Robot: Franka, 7 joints.
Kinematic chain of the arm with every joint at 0, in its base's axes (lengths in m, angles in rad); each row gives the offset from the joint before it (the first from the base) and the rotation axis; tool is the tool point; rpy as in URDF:
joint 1: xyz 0 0 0.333 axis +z
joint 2: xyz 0 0 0 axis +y
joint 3: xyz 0 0 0.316 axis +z
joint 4: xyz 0.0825 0 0 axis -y
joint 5: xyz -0.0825 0 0.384 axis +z
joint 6: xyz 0 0 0 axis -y
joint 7: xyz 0.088 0 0 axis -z
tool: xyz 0 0 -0.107 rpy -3.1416 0 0
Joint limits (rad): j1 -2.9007..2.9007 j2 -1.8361..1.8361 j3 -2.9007..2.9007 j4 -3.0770..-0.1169 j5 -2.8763..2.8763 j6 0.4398..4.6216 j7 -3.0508..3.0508
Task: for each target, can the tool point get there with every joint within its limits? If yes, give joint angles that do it. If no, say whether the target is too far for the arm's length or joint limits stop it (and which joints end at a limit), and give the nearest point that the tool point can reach.
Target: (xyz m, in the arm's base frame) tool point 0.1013 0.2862 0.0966
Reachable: yes | joints -0.2628 -1.0641 2.0855 -2.7889 -0.7705 2.6731 -0.4496
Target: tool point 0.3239 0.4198 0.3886
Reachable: yes | joints 2.4165 -0.2606 -1.4401 -2.2414 -0.8847 2.2629 0.3963
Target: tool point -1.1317 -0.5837 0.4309
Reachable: no: too far | nearest point -0.7602 -0.3921 0.3988 | short by 0.419 m
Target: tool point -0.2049 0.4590 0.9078
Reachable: yes | joints -0.7864 -0.9863 1.1584 -0.6994 -1.8719 1.0716 1.4837
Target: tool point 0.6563 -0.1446 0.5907
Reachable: yes | joints 1.9006 -0.4825 -1.9023 -1.5709 0.7359 2.3745 -1.0479
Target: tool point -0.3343 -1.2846 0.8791
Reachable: no: too far | nearest point -0.1998 -0.7678 0.6594 | short by 0.577 m
